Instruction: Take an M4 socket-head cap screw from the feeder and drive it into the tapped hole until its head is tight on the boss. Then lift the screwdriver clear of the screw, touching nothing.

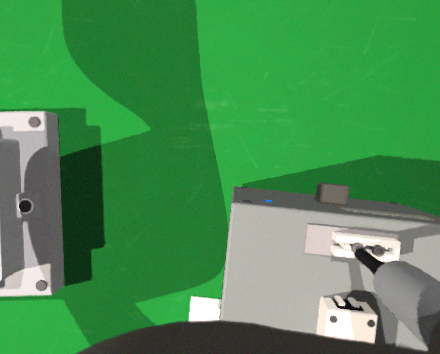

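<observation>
My screwdriver reaches in from the lower right, a black bit on a grey body. Its tip overlaps the edge of the left one of two screws in the feeder's white nest. No screw shows carried on the bit; whether the tip touches the head below it cannot be told. The left cap screw and a second cap screw sit side by side in the nest. The feeder is a grey box at the lower right. The tapped hole is a dark round opening with a light rim on the workpiece at the far left.
The pale workpiece fixture has bolts at its right corners. A white block with two dark holes stands on the feeder below the nest. A brown-grey knob sticks out at the feeder's back edge. A small white piece lies left of the feeder.
</observation>
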